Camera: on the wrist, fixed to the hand. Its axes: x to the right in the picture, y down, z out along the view.
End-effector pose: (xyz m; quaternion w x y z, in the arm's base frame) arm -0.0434 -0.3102 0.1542 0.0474 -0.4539 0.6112 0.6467
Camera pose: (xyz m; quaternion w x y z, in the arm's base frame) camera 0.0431 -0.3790 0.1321 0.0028 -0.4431 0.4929 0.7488
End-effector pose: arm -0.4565 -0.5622 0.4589 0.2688 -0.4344 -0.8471 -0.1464
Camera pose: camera -0.4657 -0.6422 0.5378 0.1675 -0.4646 -0.8270 -0.2687
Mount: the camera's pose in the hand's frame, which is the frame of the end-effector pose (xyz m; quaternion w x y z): -0.0022 -0.0527 -0.0996 0.9867 -0.1586 -0.0317 -0.0134
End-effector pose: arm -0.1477 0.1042 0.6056 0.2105 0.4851 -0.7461 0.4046
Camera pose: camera -0.1074 0.1752 0.6833 0.2664 0.4681 -0.8006 0.2627
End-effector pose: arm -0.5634 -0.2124 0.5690 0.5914 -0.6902 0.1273 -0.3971
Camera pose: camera -0.6499 -0.2681 0.6150 0.4728 -0.7891 0.1606 -0.3577
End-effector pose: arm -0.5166 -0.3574 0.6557 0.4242 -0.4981 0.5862 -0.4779
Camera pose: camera -0.6038 -0.3440 0.7258 0.3517 -0.5818 0.6341 -0.3685
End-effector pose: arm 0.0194 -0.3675 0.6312 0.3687 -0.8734 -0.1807 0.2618
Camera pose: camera 0.0700 -0.3884 0.7297 0.2231 -0.9096 -0.2432 0.2524
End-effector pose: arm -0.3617 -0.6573 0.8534 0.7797 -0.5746 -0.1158 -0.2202
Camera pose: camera -0.3960 -0.7640 0.8658 0.6716 -0.6961 -0.1118 -0.2279
